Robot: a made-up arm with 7 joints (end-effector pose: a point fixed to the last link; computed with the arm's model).
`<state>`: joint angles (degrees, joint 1 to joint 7).
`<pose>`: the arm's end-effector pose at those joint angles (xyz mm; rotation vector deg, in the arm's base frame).
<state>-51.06 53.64 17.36 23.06 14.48 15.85 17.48</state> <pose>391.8 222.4 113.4 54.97 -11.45 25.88</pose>
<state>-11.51 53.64 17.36 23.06 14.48 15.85 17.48</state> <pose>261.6 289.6 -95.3 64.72 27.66 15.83</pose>
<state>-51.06 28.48 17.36 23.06 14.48 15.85 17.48</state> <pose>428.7 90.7 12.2 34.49 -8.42 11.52</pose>
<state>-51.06 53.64 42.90 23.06 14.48 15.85 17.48</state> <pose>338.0 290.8 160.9 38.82 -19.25 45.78</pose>
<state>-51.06 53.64 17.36 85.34 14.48 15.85 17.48</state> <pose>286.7 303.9 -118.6 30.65 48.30 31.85</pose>
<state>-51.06 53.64 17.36 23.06 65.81 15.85 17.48</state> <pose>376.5 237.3 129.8 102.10 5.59 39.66</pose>
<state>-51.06 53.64 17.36 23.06 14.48 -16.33 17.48</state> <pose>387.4 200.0 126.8 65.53 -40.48 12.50</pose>
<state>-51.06 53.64 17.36 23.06 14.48 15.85 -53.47</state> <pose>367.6 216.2 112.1 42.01 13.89 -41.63</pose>
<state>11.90 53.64 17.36 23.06 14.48 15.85 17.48</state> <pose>126.6 317.6 -161.3 68.23 51.10 8.87</pose>
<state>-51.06 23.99 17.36 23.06 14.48 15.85 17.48</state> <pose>430.7 63.1 -1.0 30.82 -7.86 8.98</pose>
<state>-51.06 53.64 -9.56 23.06 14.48 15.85 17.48</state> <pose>412.2 158.0 33.8 70.13 -2.70 3.69</pose>
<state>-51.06 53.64 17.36 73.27 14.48 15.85 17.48</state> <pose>323.3 304.0 -78.4 36.08 36.98 31.16</pose>
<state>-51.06 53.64 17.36 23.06 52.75 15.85 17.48</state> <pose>380.6 235.5 124.3 90.18 0.85 36.31</pose>
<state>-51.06 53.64 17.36 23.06 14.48 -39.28 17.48</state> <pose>377.6 184.1 130.4 71.33 -61.32 1.80</pose>
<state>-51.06 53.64 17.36 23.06 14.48 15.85 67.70</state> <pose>397.2 235.1 125.5 55.80 -29.51 74.79</pose>
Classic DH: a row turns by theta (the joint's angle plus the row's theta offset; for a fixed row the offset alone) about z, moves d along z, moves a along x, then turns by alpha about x. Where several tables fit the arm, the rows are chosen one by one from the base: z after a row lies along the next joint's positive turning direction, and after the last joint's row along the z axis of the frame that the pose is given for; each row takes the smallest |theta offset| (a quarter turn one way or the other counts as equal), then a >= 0, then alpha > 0; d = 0 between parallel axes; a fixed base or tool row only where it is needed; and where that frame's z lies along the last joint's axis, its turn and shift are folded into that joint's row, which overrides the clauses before.
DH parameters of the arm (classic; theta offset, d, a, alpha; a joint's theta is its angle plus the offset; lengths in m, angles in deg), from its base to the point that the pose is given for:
base (fixed): -4.07 0.1262 0.0066 -74.51
joint 1: -75.12 -0.0137 0.0182 -90
joint 2: 74 0.0274 0.0039 90
joint 3: 90 -0.2431 0.0065 -90
joint 4: 90 -0.0398 0.0222 90
joint 5: 0 0.2061 0.0189 -90
joint 6: -90 0.0058 0.0431 90
joint 7: -87.97 -0.0091 0.0214 11.4
tool (fixed): 62.94 0.0144 0 0

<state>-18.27 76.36 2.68 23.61 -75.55 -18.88 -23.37</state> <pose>285.6 285.0 30.7 12.13 -27.48 -29.65</pose>
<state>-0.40 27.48 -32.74 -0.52 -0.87 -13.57 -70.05</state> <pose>129.8 -38.4 -216.6 -1.80 11.32 -131.87</pose>
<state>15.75 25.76 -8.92 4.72 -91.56 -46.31 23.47</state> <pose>106.1 61.9 -224.8 -41.46 -14.44 46.03</pose>
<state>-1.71 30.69 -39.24 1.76 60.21 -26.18 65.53</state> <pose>128.1 -65.1 -237.6 56.61 -50.91 -38.28</pose>
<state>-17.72 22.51 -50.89 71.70 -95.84 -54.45 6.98</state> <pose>91.7 82.8 -310.9 -6.14 6.67 18.82</pose>
